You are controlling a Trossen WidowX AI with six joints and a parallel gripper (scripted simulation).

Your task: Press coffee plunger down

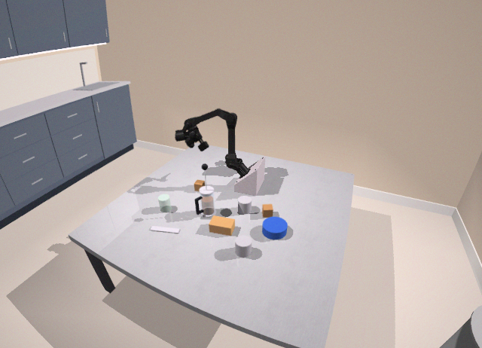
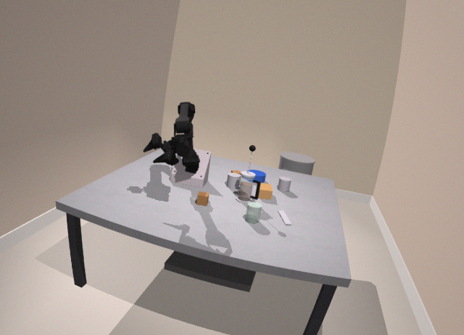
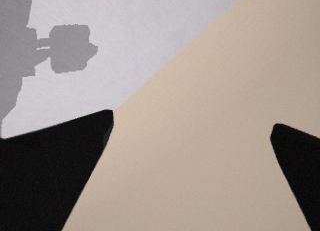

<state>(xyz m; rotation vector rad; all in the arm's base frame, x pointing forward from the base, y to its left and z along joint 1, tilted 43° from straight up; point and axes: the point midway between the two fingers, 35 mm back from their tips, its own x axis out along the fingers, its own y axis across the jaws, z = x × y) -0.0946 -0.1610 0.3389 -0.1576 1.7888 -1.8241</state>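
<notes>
Now: gripper tip 450 mm short of the coffee press, 260 mm to the right of it and 80 mm above it. The rest, counted from my gripper tip: flat white strip: 650 mm ahead, 130 mm to the left, 210 mm below; pale green cup: 510 mm ahead, 30 mm to the left, 170 mm below; orange box: 530 mm ahead, 390 mm to the left, 190 mm below.
</notes>
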